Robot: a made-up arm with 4 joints. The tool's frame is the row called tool. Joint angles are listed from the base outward. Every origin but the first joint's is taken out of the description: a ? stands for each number. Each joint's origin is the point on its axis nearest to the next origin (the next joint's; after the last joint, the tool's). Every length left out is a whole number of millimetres.
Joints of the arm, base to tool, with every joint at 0 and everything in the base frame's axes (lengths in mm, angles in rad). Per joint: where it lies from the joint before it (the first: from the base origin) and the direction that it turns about. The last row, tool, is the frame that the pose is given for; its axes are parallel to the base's.
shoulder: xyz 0 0 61 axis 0 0 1
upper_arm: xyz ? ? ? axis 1 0 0
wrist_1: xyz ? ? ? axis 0 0 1
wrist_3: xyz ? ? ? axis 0 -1 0
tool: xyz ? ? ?
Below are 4 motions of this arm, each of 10 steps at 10 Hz.
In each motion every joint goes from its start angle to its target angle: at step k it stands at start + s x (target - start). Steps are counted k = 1, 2, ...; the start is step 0. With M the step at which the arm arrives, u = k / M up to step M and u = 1 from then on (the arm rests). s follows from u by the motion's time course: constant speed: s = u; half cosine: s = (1 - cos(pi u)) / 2; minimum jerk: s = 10 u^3 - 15 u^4 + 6 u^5.
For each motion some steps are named. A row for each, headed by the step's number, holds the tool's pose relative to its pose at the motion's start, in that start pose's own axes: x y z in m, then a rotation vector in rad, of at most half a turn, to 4 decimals.
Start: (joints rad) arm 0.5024 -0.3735 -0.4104 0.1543
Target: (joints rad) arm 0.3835 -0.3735 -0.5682 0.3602
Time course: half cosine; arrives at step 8
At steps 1, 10:
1: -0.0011 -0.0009 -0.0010 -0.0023 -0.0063 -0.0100
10: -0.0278 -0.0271 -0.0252 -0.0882 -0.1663 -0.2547

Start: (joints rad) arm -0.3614 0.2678 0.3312 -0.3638
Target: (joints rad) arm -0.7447 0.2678 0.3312 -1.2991
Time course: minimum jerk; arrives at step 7
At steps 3, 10:
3: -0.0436 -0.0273 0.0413 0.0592 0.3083 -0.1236
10: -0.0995 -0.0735 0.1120 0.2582 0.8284 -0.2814

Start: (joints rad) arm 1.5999 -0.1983 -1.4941 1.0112
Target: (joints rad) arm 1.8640 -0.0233 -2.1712 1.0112
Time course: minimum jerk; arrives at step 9
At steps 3, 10:
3: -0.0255 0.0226 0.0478 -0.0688 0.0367 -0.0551
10: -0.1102 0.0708 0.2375 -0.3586 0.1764 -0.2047

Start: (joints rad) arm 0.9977 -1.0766 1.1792 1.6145
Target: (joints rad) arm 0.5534 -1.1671 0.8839 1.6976
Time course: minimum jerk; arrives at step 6
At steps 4, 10:
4: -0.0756 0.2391 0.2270 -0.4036 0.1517 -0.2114
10: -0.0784 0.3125 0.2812 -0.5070 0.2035 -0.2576

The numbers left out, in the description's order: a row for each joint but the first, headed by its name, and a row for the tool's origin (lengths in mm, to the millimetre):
upper_arm: 396 -108 0
wrist_1: 0 -55 -664
wrist_3: -35 -50 0
tool: -111 0 -69

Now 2 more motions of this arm.
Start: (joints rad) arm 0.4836 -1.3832 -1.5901 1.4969
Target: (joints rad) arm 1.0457 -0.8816 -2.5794 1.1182
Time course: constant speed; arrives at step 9
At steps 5, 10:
5: 0.1359 0.2392 0.3132 -0.4010 0.5595 -0.2831
10: 0.3550 0.3569 0.5543 -0.6445 1.0519 -0.3994

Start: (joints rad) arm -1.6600 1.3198 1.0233 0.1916
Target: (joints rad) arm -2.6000 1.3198 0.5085 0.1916
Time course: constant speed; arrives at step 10
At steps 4, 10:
4: 0.0845 -0.1536 0.1475 -0.3421 -0.2213 -0.2362
10: 0.1566 -0.2853 0.4487 -0.7680 -0.6700 -0.5757

